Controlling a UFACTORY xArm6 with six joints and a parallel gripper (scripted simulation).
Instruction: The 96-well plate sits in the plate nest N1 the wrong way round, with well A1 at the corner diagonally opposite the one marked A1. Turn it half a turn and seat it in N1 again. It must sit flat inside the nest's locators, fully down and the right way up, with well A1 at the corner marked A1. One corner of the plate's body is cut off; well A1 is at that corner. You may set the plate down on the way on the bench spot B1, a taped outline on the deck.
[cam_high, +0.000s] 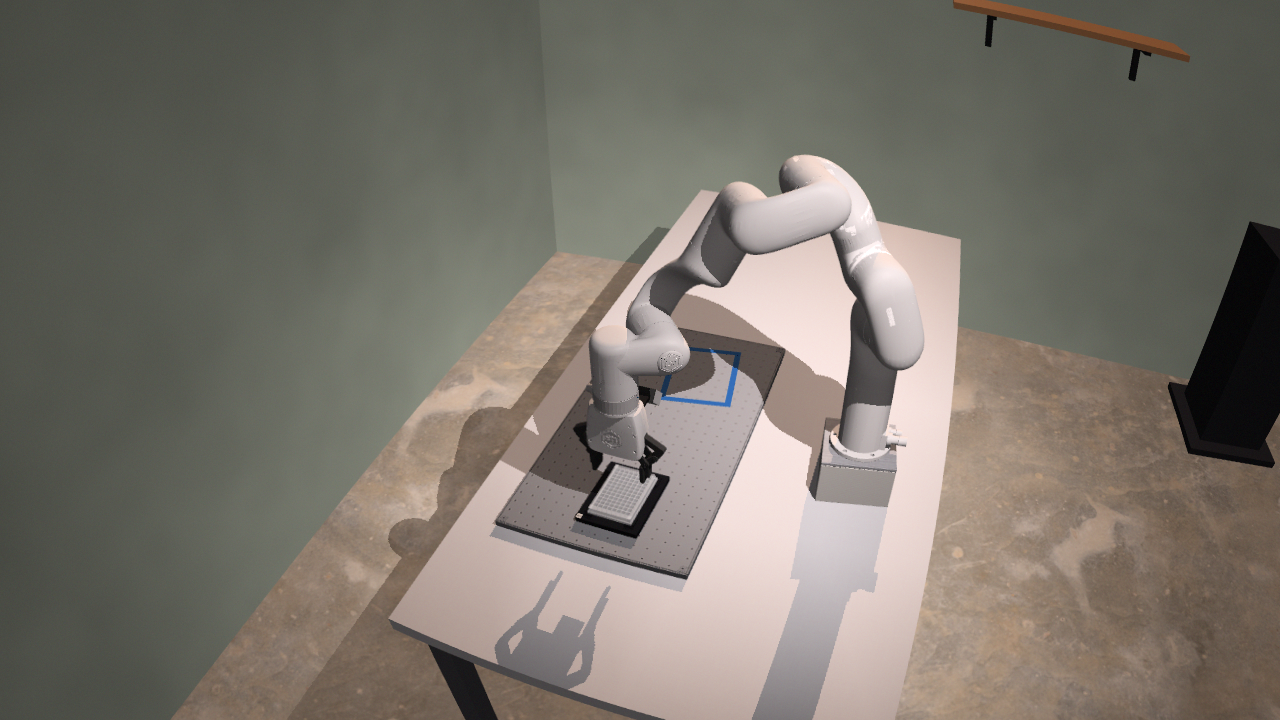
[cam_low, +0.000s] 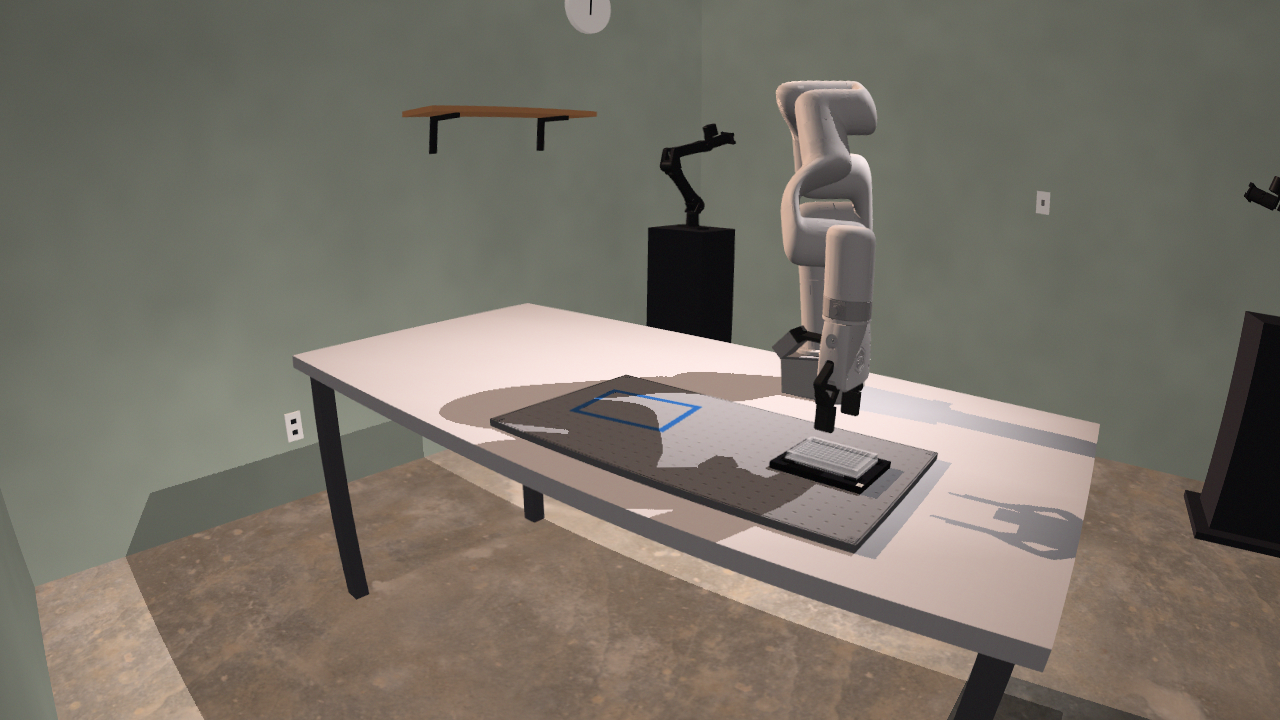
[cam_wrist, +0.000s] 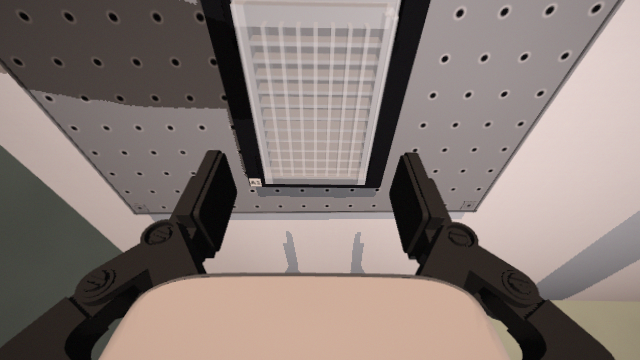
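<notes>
Right now the clear 96-well plate is 70 mm below my hand. Also, from my hand: white A1 label: 70 mm to the left, 70 mm below, 60 mm ahead; then black plate nest N1: 80 mm below.
</notes>
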